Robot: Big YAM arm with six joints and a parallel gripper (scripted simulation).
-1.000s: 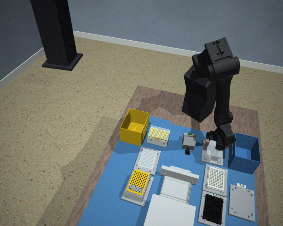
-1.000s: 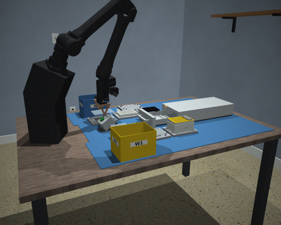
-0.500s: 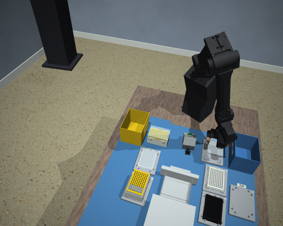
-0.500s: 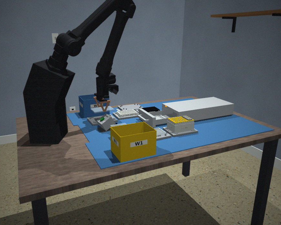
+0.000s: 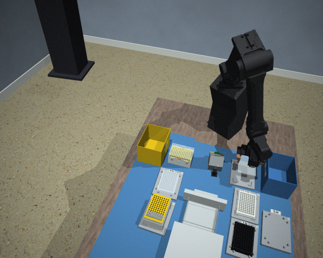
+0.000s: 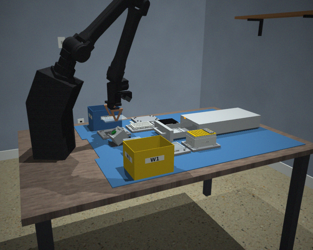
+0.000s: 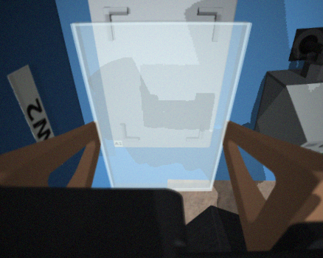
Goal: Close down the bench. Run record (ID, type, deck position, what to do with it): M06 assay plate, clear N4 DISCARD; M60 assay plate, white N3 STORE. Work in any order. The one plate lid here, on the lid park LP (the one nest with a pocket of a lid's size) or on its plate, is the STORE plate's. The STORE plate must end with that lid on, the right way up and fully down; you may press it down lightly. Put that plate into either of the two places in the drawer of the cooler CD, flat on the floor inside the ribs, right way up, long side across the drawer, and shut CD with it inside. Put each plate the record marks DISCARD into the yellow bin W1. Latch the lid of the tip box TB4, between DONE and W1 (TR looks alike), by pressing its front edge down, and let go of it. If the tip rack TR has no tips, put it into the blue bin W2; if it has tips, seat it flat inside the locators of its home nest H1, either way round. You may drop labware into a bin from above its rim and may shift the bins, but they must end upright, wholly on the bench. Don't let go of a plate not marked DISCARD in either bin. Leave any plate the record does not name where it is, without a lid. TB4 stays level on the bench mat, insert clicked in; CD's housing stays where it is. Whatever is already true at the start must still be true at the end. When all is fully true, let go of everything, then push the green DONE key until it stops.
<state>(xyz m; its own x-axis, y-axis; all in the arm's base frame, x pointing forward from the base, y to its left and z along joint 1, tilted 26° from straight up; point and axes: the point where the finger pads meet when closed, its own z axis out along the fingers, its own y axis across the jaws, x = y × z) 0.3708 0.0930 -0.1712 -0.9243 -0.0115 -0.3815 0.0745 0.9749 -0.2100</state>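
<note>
Now: the white assay plate 18 cm ahead of my hand, 1 cm to the left of it and 8 cm below it. The rest, counted from my hand: lid park LP 9 cm below; then green DONE key 7 cm behind, 15 cm to the right, 3 cm below; then clear plate lid right at my hand.
</note>
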